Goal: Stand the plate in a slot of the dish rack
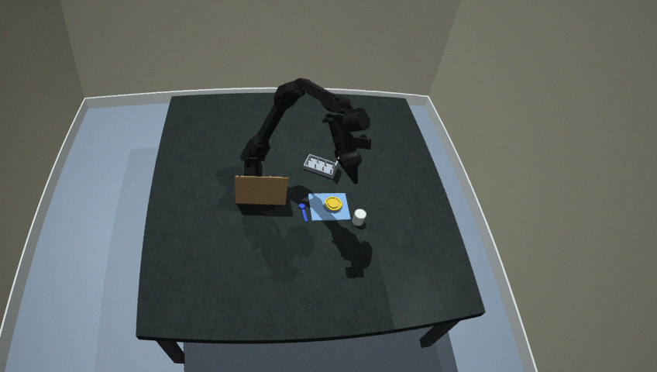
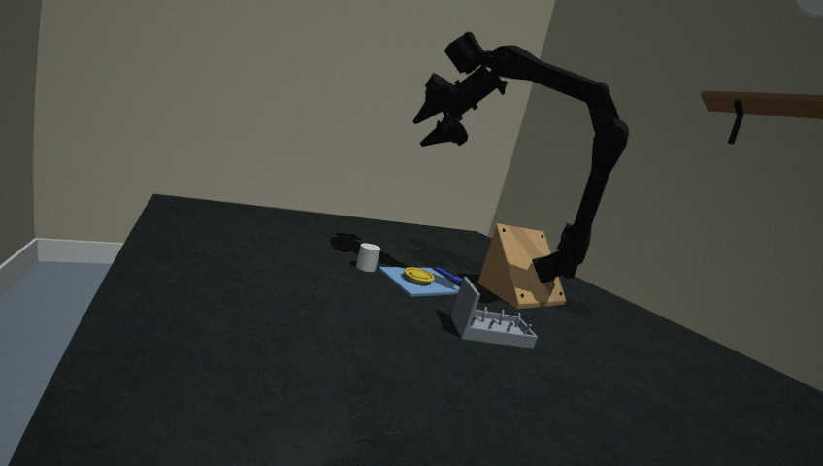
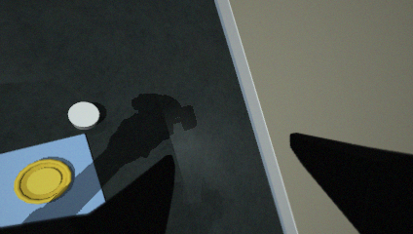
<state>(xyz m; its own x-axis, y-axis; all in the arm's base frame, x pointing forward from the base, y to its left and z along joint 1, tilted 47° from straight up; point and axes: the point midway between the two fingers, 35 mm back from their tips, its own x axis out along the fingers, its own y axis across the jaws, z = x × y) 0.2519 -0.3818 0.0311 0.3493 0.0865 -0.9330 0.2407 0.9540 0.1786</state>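
Right now the yellow plate is 300 mm below my gripper tip, 140 mm to the left of it and 10 mm ahead of it. From my gripper tip the other things lie so: white cup 290 mm below, 100 mm ahead, 60 mm to the left; then blue spoon 310 mm below, 130 mm to the left, 110 mm behind; then light blue mat 310 mm below, 140 mm to the left.
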